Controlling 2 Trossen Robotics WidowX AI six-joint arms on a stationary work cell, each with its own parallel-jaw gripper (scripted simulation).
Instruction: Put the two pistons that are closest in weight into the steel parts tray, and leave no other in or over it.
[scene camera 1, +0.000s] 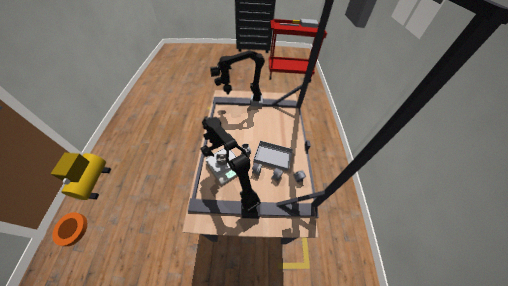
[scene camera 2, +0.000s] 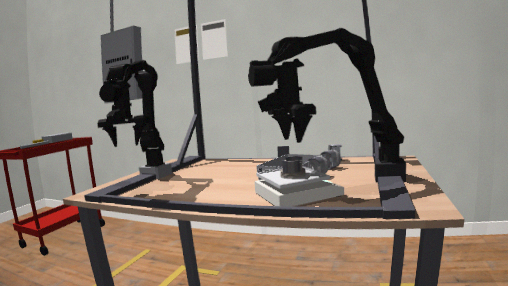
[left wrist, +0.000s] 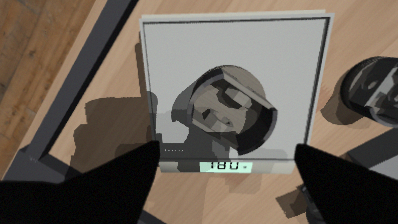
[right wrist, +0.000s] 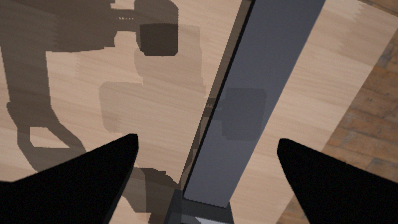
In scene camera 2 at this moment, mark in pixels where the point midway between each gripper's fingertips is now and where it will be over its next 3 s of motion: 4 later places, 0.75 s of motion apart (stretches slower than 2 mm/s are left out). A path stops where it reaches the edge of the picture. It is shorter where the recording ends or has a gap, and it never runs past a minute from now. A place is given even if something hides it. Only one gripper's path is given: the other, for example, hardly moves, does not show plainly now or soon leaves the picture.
The left gripper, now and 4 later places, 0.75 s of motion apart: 292, 141; 291, 140; 292, 141; 293, 152; 294, 164
